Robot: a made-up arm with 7 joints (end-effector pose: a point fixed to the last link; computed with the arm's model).
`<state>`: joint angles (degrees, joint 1 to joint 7).
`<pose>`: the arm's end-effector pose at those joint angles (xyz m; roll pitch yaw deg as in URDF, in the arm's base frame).
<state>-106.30 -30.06 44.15 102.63 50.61 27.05 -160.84</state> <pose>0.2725 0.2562 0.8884 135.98 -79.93 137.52</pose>
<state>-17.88 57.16 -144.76 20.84 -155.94 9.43 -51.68</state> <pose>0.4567 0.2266 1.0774 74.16 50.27 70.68</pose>
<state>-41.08 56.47 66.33 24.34 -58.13 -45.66 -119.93</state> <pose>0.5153 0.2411 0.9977 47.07 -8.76 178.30</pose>
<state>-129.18 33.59 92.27 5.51 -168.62 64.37 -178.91</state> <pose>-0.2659 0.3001 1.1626 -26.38 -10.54 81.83</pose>
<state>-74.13 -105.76 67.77 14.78 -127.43 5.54 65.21</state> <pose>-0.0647 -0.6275 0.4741 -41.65 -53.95 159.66</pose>
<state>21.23 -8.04 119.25 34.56 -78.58 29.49 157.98</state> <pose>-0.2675 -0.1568 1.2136 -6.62 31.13 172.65</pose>
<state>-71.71 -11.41 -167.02 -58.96 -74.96 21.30 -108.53</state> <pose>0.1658 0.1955 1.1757 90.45 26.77 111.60</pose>
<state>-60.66 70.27 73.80 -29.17 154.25 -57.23 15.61</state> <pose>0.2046 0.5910 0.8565 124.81 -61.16 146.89</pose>
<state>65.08 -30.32 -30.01 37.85 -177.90 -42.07 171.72</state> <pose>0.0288 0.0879 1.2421 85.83 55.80 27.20</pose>
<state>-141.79 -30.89 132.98 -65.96 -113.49 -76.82 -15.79</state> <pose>-0.0818 -0.2316 1.0818 -47.54 13.29 178.32</pose>
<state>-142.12 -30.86 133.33 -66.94 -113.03 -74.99 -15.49</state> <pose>-0.0887 -0.2296 1.0810 -46.53 14.03 176.54</pose>
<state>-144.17 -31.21 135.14 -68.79 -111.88 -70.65 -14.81</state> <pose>-0.0965 -0.2240 1.0817 -44.03 14.81 172.89</pose>
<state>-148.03 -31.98 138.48 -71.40 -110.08 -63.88 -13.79</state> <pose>-0.1043 -0.2131 1.0843 -40.06 15.73 167.57</pose>
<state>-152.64 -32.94 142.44 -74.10 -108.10 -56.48 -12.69</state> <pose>-0.1107 -0.1983 1.0882 -35.63 16.84 162.02</pose>
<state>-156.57 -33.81 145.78 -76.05 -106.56 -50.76 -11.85</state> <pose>-0.1134 -0.1845 1.0920 -32.05 17.79 158.02</pose>
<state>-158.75 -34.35 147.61 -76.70 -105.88 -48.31 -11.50</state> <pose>-0.1115 -0.1773 1.0954 -30.20 17.99 156.64</pose>
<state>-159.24 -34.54 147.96 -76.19 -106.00 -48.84 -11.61</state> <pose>-0.1058 -0.1774 1.0980 -29.99 17.35 157.57</pose>
